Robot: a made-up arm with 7 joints.
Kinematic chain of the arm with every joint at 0, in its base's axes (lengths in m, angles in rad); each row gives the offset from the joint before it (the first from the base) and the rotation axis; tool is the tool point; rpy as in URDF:
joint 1: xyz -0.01 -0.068 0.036 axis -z
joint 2: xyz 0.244 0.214 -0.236 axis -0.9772 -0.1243 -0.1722
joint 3: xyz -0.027 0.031 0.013 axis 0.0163 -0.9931 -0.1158
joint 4: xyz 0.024 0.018 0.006 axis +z
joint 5: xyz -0.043 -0.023 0 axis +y
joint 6: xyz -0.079 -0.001 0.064 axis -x
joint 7: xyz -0.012 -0.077 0 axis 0.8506 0.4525 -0.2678
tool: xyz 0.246 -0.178 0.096 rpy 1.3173 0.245 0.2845
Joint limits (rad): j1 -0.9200..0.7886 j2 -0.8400..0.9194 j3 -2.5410..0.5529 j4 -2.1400..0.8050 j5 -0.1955..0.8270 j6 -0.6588..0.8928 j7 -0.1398..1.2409
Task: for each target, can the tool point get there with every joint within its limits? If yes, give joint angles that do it. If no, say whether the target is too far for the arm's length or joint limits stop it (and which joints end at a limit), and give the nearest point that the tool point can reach.
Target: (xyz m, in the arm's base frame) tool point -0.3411 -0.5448 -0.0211
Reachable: no: joint limits stop it (at a limit: joint 1, joint 2, joint 3, joint 5, joint 6) | nearest point 0.0114 -0.3032 -0.0999 | short by 0.435 m
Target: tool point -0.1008 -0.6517 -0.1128
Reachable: no: joint limits stop it (at a limit: joint 1, joint 2, joint 3, joint 5, joint 6) | nearest point 0.0906 -0.3901 -0.1289 | short by 0.325 m
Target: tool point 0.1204 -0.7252 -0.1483
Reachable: no: joint limits stop it (at a limit: joint 1, joint 2, joint 5, joint 6) | nearest point 0.2007 -0.4435 -0.1423 | short by 0.293 m
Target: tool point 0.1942 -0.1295 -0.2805
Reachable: yes | joints 0.0700 -0.5862 -2.2609 -0.3610 0.0416 -0.1027 0.9055
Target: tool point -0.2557 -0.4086 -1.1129
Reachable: no: too far | nearest point 0.1089 -0.1839 -0.5127 | short by 0.737 m
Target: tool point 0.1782 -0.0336 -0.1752
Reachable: yes | joints -0.5965 0.6664 -1.5784 0.1535 0.5517 0.0670 0.6148
